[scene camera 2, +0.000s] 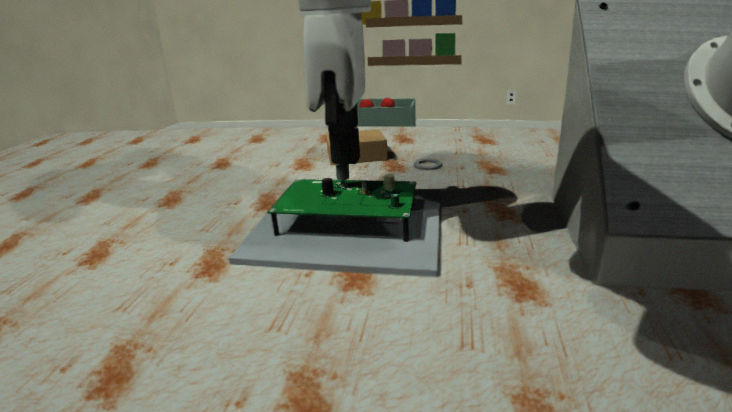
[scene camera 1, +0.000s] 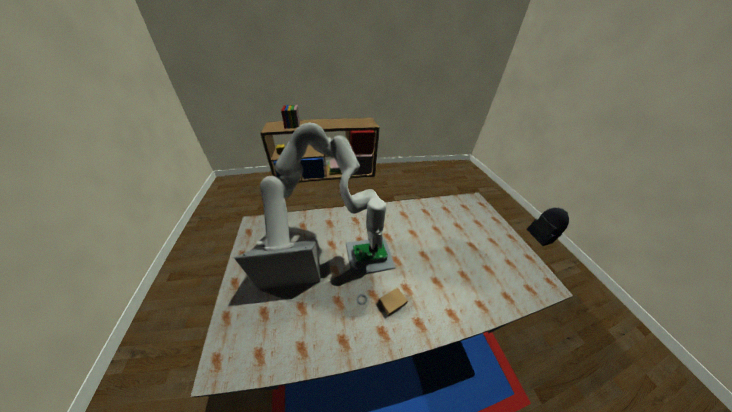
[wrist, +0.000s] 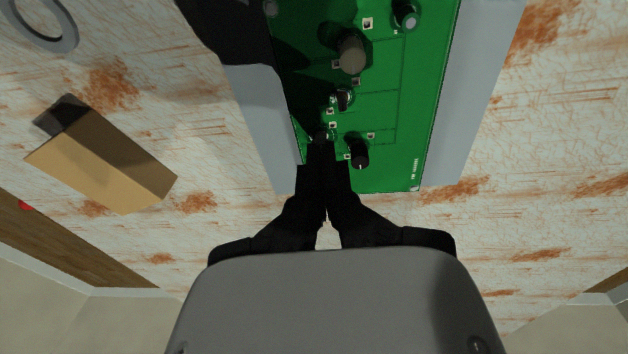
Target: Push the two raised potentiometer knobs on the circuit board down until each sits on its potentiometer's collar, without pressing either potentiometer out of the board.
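Places are measured from the arm's base along level axes (x back, y left, z down), in metres.
Pixels of known places: gripper, between the fingertips: [scene camera 2: 346, 161] [scene camera 1: 372, 251] [wrist: 323, 159]; arm's base, origin of its link: [scene camera 1: 279, 247].
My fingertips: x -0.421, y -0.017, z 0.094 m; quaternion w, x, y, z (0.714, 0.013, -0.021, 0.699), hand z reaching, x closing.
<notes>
Ahead of a thing's pixels: the offset from my fingertips to its top centre. "spot": to the spot under its first point. Level surfaces: height alone.
The green circuit board @[dz +0.034 m] [scene camera 1: 362, 249] [scene camera 2: 302, 203] [wrist: 382, 177] stands on legs above a grey plate [scene camera 2: 332, 257] [wrist: 257, 112]. My gripper [scene camera 1: 375, 249] [scene camera 2: 344, 162] [wrist: 323, 159] is shut and points down over the board's far edge. A small dark cylinder @[dx -0.006, dy -0.003, dz +0.005 m] [scene camera 2: 342, 172] [wrist: 320, 136] stands right under the fingertips, seemingly touching them; its base is partly hidden. A black knob @[dx -0.019, dy +0.024, dz +0.015 m] [scene camera 2: 327, 187] [wrist: 359, 156] stands beside it. A grey-brown knob @[dx +0.055, dy +0.020, dz +0.010 m] [scene camera 2: 388, 182] [wrist: 352, 57] stands further along. A slim post @[dx +0.024, dy +0.014, dz +0.020 m] [scene camera 2: 364, 187] [wrist: 342, 100] stands between. Gaps at the collars are too small to tell.
A capped cylinder @[spot: dx +0.066, dy +0.053, dz +0.025 m] [scene camera 2: 394, 200] [wrist: 407, 19] stands near a board corner. A tan box @[dx -0.043, dy -0.236, dz +0.036 m] [scene camera 1: 392, 300] [scene camera 2: 373, 145] [wrist: 100, 167] and a grey ring @[dx +0.087, dy -0.196, dz +0.069 m] [scene camera 1: 357, 299] [scene camera 2: 427, 167] [wrist: 71, 37] lie beyond the board. The robot's pedestal [scene camera 1: 286, 267] [scene camera 2: 665, 153] stands beside it.
</notes>
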